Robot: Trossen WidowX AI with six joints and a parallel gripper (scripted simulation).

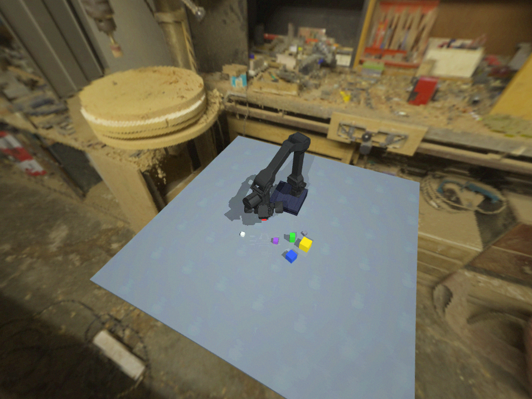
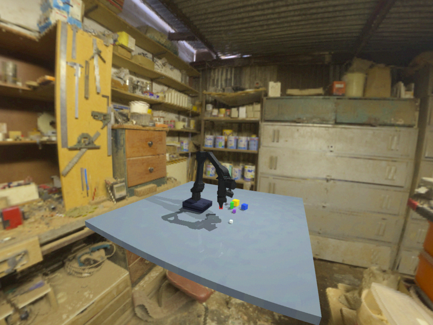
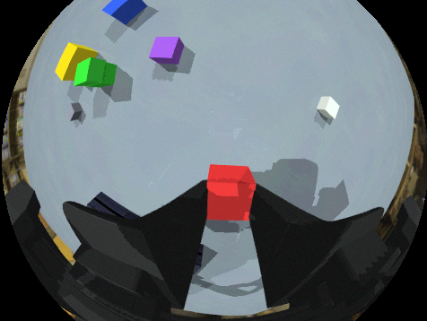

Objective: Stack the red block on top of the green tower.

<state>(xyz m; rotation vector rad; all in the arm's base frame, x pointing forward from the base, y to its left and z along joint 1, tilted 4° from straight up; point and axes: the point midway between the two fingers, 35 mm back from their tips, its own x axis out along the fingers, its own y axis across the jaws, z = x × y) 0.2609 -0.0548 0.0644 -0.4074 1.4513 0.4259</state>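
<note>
My gripper tip is now 1 cm short of the yellow block, 24 cm to the right of it and 4 cm above it. From my gripper tip the other things lie so: small white block: 11 cm ahead, 6 cm to the right, 5 cm below; red block: right at my gripper tip; purple block: 6 cm ahead, 11 cm to the left, 5 cm below.
</note>
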